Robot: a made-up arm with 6 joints. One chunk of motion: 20 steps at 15 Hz.
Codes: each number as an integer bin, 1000 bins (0 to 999) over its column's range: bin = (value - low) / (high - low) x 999, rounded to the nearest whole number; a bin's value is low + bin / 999 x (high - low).
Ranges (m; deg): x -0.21..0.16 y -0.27..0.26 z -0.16..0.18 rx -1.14..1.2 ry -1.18..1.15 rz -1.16..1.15
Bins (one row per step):
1: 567 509 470 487 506 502
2: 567 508 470 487 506 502
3: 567 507 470 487 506 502
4: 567 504 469 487 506 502
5: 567 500 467 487 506 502
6: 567 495 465 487 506 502
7: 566 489 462 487 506 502
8: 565 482 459 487 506 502
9: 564 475 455 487 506 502
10: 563 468 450 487 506 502
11: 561 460 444 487 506 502
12: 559 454 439 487 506 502
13: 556 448 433 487 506 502
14: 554 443 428 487 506 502
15: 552 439 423 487 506 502
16: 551 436 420 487 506 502
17: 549 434 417 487 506 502
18: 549 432 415 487 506 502
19: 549 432 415 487 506 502
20: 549 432 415 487 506 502
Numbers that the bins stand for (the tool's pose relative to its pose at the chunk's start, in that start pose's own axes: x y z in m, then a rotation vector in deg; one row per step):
1: 0.0000 0.0000 0.0000 0.00 0.00 0.00
2: 0.0000 -0.0005 0.0000 0.00 0.00 0.00
3: 0.0000 -0.0010 0.0000 0.00 0.00 0.00
4: 0.0000 -0.0026 -0.0004 0.00 0.00 0.00
5: 0.0000 -0.0047 -0.0011 0.00 0.00 0.00
6: 0.0000 -0.0074 -0.0017 0.00 0.00 0.00
7: -0.0004 -0.0106 -0.0028 0.00 0.00 0.00
8: -0.0007 -0.0143 -0.0038 0.00 0.00 0.00
9: -0.0011 -0.0180 -0.0051 0.00 0.00 0.00
10: -0.0015 -0.0217 -0.0068 0.00 0.00 0.00
11: -0.0022 -0.0260 -0.0089 0.00 0.00 0.00
12: -0.0030 -0.0291 -0.0106 0.00 0.00 0.00
13: -0.0041 -0.0323 -0.0126 0.00 0.00 0.00
14: -0.0048 -0.0350 -0.0143 0.00 0.00 0.00
15: -0.0056 -0.0371 -0.0160 0.00 0.00 0.00
16: -0.0059 -0.0387 -0.0171 0.00 0.00 0.00
17: -0.0067 -0.0397 -0.0181 0.00 0.00 0.00
18: -0.0067 -0.0408 -0.0188 0.00 0.00 0.00
19: -0.0067 -0.0408 -0.0188 0.00 0.00 0.00
20: -0.0067 -0.0408 -0.0188 0.00 0.00 0.00

